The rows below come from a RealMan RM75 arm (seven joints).
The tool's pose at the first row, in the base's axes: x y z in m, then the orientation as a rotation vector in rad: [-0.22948, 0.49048, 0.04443, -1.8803, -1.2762, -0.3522]
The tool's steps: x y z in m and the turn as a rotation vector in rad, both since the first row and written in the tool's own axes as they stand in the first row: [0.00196, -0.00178, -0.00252, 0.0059, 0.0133, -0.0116]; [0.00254, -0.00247, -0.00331, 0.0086, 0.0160, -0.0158]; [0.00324, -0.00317, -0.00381, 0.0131, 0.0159, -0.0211]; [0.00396, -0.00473, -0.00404, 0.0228, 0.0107, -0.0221]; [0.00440, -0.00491, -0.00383, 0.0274, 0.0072, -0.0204]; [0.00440, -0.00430, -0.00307, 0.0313, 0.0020, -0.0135]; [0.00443, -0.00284, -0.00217, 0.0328, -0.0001, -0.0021]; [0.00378, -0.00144, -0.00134, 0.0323, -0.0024, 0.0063]
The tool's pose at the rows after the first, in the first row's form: [-0.22963, 0.49012, 0.04806, -1.8634, -1.2784, -0.3661]; [-0.22981, 0.49000, 0.04924, -1.8576, -1.2806, -0.3688]; [-0.23001, 0.49018, 0.05032, -1.8508, -1.2856, -0.3684]; [-0.23099, 0.49071, 0.05164, -1.8441, -1.2896, -0.3575]; [-0.23100, 0.49118, 0.05187, -1.8426, -1.2900, -0.3502]; [-0.23062, 0.49165, 0.05111, -1.8454, -1.2865, -0.3393]; [-0.22952, 0.49213, 0.04988, -1.8516, -1.2767, -0.3304]; [-0.22877, 0.49212, 0.04830, -1.8577, -1.2701, -0.3243]
